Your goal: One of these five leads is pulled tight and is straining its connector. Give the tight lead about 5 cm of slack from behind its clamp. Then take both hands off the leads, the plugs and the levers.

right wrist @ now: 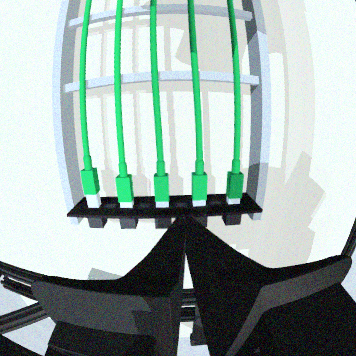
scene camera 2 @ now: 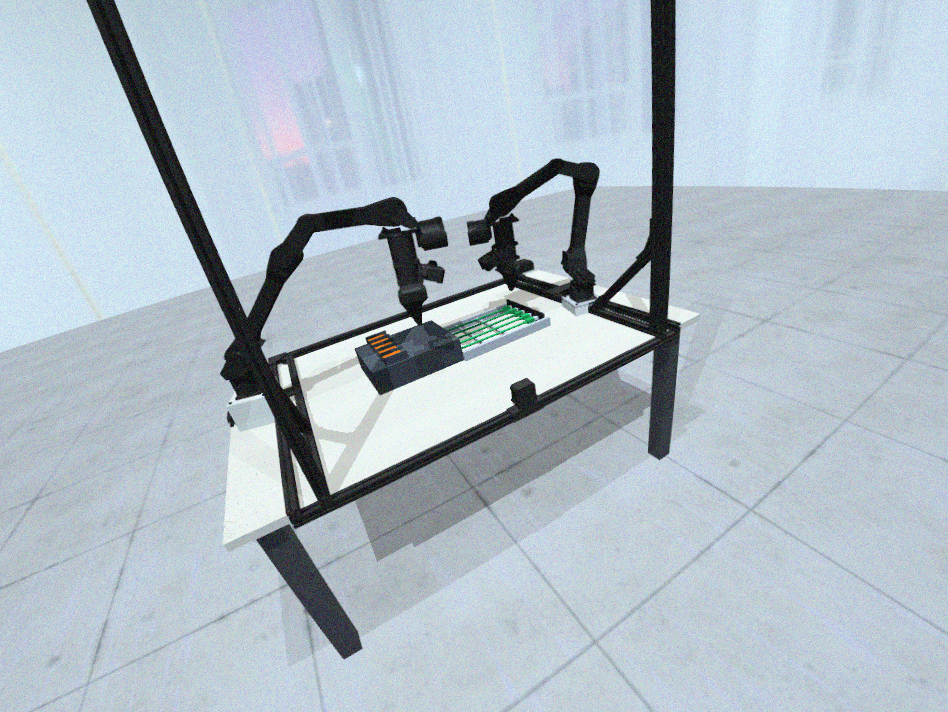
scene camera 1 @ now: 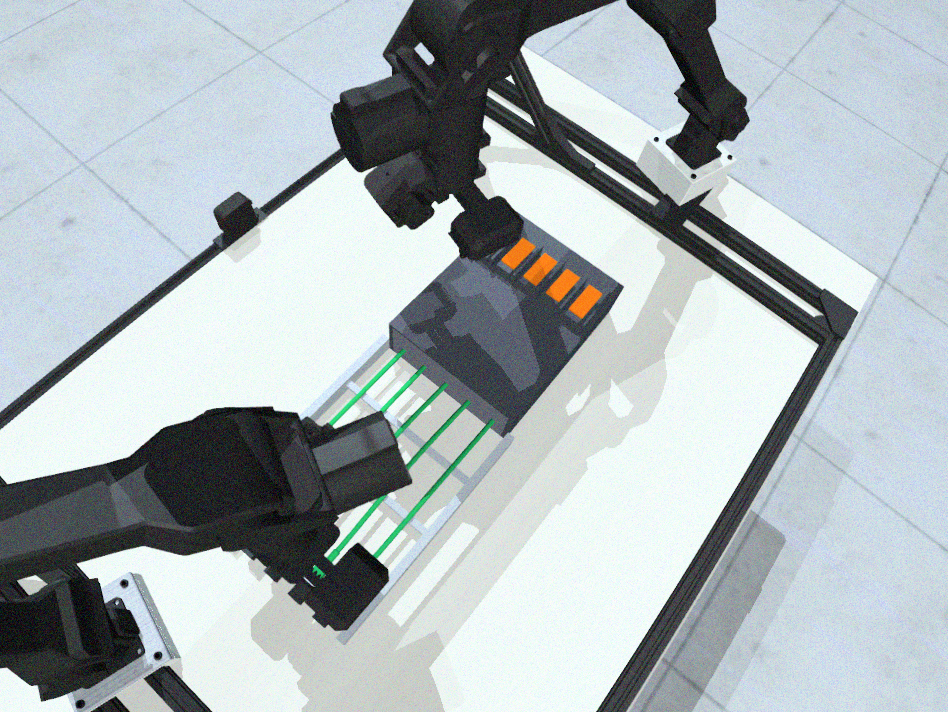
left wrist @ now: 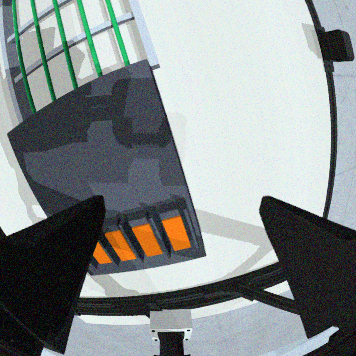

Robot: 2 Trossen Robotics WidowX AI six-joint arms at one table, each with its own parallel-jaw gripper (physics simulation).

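Frame: origin at the left arm's base, x down, y left, z ahead, level; metres.
Seen in the pictures: left gripper, fingertip midpoint: [scene camera 2: 418, 318] [scene camera 1: 443, 228] [left wrist: 185, 204]; right gripper, fingertip midpoint: [right wrist: 183, 223] [scene camera 2: 511, 290]; left arm's base, link origin: [scene camera 2: 251, 390] [scene camera 1: 693, 148] [left wrist: 170, 335]; right arm's base, link origin: [scene camera 2: 582, 297] [scene camera 1: 103, 642].
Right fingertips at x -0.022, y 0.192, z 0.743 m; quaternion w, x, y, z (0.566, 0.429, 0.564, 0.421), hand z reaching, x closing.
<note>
Offsets run from my right fingertips to a thing's top centre. "spot": to the spot under its first point.
Five green leads run side by side from a dark box @[dx +0.010, dy -0.120, dz -0.348 m] [scene camera 1: 528, 354] [scene camera 2: 419, 361] [left wrist: 145, 107] to green plugs in a black connector bar @[spot: dx +0.059, dy -0.025, dz +0.032 m] [right wrist: 142, 212]. In the right wrist view the leftmost lead @[spot: dx +0.073, dy -0.096, dz -0.030 m] [right wrist: 85, 125], second @[spot: dx +0.072, dy -0.062, dz -0.037 m] [right wrist: 120, 125], middle [right wrist: 158, 125], fourth @[spot: dx +0.072, dy +0.003, dz -0.053 m] [right wrist: 198, 125] and rightmost @[spot: dx +0.072, dy +0.037, dz -0.064 m] [right wrist: 237, 125] look nearly straight; I cannot tell which is tight. Orange levers [scene camera 1: 563, 285] [scene camera 2: 385, 345] [left wrist: 147, 240] sit on the box's far end. My left gripper [left wrist: 185, 204] is open above the lever end. My right gripper [right wrist: 183, 223] is shut and empty, its tips at the bar between the middle and fourth plugs in that view.
A pale frame [scene camera 1: 481, 472] [right wrist: 260, 115] with crossbars @[spot: dx +0.078, dy -0.061, dz -0.081 m] [right wrist: 135, 78] surrounds the leads. Black rails [scene camera 1: 712, 490] [scene camera 2: 429, 452] edge the white table. A small black block @[spot: dx +0.051, dy -0.431, dz -0.123 m] [scene camera 1: 236, 214] [scene camera 2: 524, 393] [left wrist: 336, 45] is mounted on one rail. Arm shadows fall across the box.
</note>
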